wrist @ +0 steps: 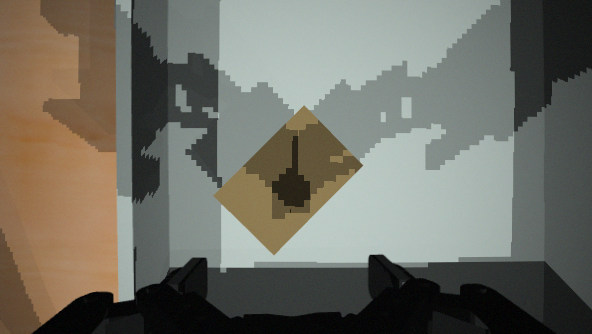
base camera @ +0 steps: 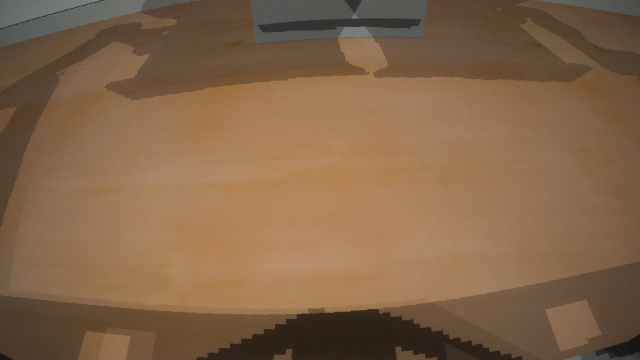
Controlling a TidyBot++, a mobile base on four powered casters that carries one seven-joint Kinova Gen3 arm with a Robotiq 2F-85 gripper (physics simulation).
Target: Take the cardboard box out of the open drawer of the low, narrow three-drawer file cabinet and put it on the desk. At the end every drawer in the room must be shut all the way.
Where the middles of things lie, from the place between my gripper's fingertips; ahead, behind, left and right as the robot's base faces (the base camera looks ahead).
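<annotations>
The cardboard box (wrist: 281,187) is sitting 80 mm below my hand, and it is 50 mm ahead of my hand as well.
</annotations>
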